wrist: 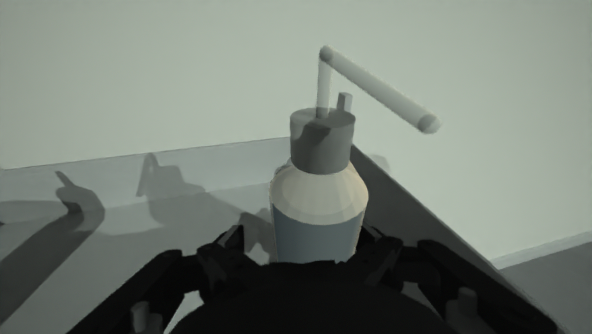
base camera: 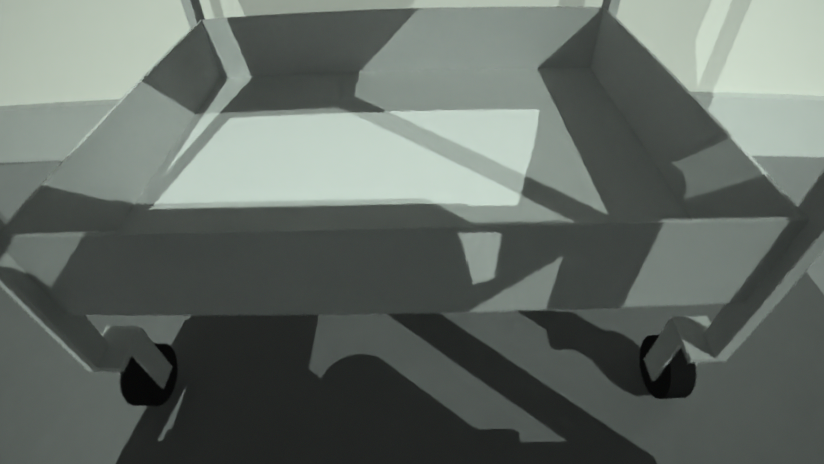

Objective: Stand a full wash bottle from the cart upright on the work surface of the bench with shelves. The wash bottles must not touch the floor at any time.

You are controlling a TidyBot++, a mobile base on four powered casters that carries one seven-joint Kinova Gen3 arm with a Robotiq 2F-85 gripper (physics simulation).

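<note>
A cart (wrist: 82,229) is visible, and so is the gripper (wrist: 298,234).
</note>
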